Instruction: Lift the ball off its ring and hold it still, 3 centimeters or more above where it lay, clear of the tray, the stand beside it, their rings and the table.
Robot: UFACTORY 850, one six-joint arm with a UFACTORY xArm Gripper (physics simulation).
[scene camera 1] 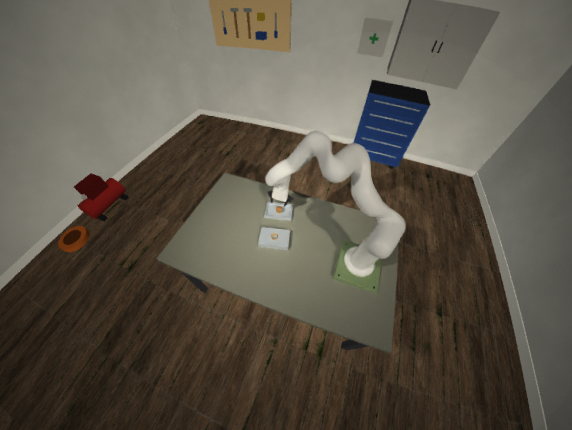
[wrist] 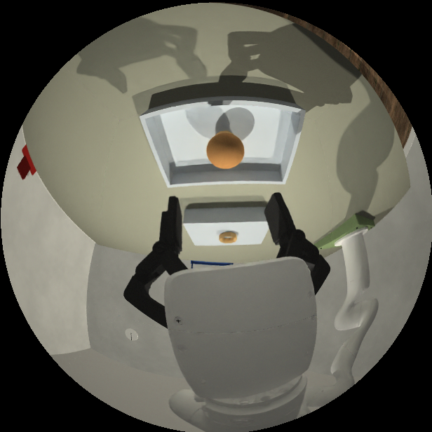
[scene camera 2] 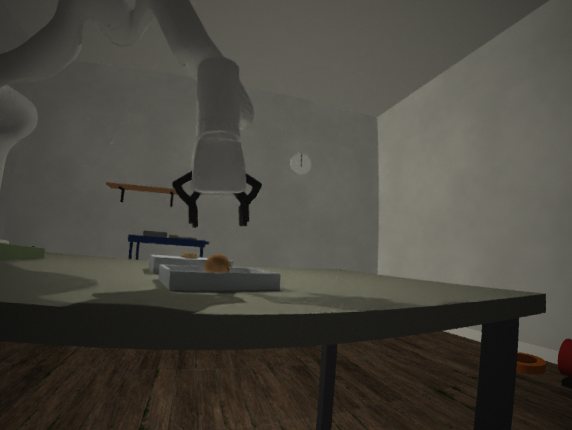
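The orange ball (scene camera 1: 279, 209) (scene camera 2: 218, 263) (wrist: 225, 150) sits inside the pale walled tray (scene camera 1: 270, 218) (scene camera 2: 225, 282) (wrist: 227, 182); the ring under it is hidden. The pale stand (scene camera 1: 274, 245) (scene camera 2: 156, 262) (wrist: 200, 234) is beside the tray on the table and bears a small tan ring (scene camera 1: 274, 239) (scene camera 2: 189, 255) (wrist: 228, 241). My gripper (scene camera 2: 218, 225) (wrist: 225, 202) is open and empty, pointing down. In the scene camera 2 view it hangs above the ball, with a gap between the fingertips and the ball.
The tray and stand rest on the grey-green table (scene camera 1: 210, 225) (scene camera 2: 400, 290) (wrist: 100, 165). The arm's base stands on a green plate (scene camera 1: 350, 280) (wrist: 361, 222) at one end of the table. The tray's walls rise around the ball. The arm casts shadows on the table.
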